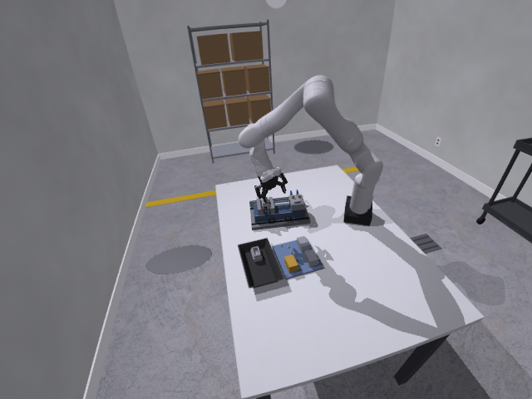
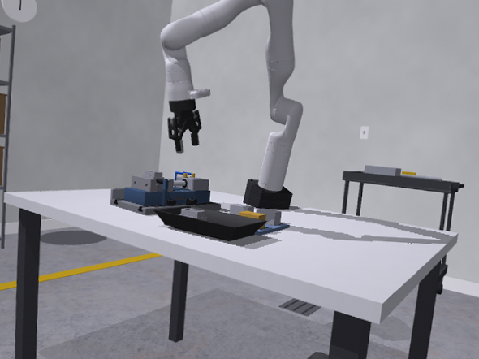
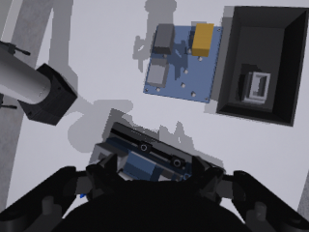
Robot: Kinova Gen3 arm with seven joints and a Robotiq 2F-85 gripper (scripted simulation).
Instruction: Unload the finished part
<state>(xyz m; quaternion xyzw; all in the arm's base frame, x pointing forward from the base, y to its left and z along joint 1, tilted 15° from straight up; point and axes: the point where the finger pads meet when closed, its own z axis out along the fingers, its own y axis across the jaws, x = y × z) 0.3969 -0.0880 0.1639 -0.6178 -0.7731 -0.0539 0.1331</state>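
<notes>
Right now my hand is 4 cm past the blue vise, 10 cm to the left of it and 16 cm above it. From my hand the other things lie so: yellow block: 1 cm ahead, 25 cm to the left, 17 cm below; blue fixture plate: 3 cm behind, 20 cm to the left, 19 cm below.
</notes>
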